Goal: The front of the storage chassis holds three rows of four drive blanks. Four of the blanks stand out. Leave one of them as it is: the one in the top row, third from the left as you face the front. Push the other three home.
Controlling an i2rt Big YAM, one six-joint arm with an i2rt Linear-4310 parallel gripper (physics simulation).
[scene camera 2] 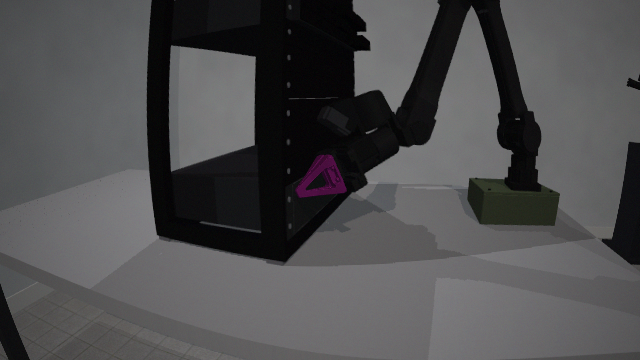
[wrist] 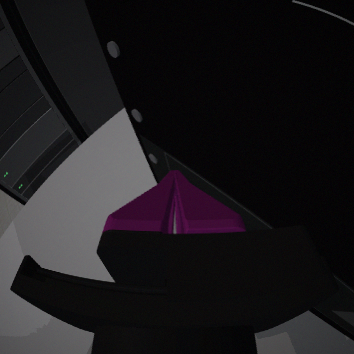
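Pixels of known places: gripper, between the fingertips: [scene camera 2: 296,194] [wrist: 174,177]; arm's base, origin of its link: [scene camera 2: 521,187].
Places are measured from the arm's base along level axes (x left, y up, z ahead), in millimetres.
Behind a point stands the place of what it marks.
The rack [scene camera 2: 272,150] @(x 397, y 112, z 478 mm) [wrist: 145,150] @(x 384, y 38, z 460 mm) stands on the table, its front facing the arm. Black pieces [scene camera 2: 361,42] @(x 32, y 333, z 424 mm) jut from its front near the top in the scene view. The three rows of drive blanks cannot be made out in either view, so how far each one stands out cannot be told. My gripper [scene camera 2: 300,191] @(x 350, y 36, z 459 mm) [wrist: 174,177] @(x 350, y 36, z 459 mm) has magenta fingers, shut with nothing between them. It is low, with its tips near the dark grey panel [scene camera 2: 309,206] @(x 279, y -5, z 464 mm) at the bottom of the rack front. Whether they touch it cannot be told.
The arm's green base block [scene camera 2: 517,207] @(x 83, y -31, z 26 mm) stands on the table [scene camera 2: 350,300] @(x 472, y -75, z 333 mm), to the right of the rack. A dark upright object [scene camera 2: 627,205] is at the right edge. In the wrist view, dark equipment with small green lights [wrist: 20,186] shows at the left.
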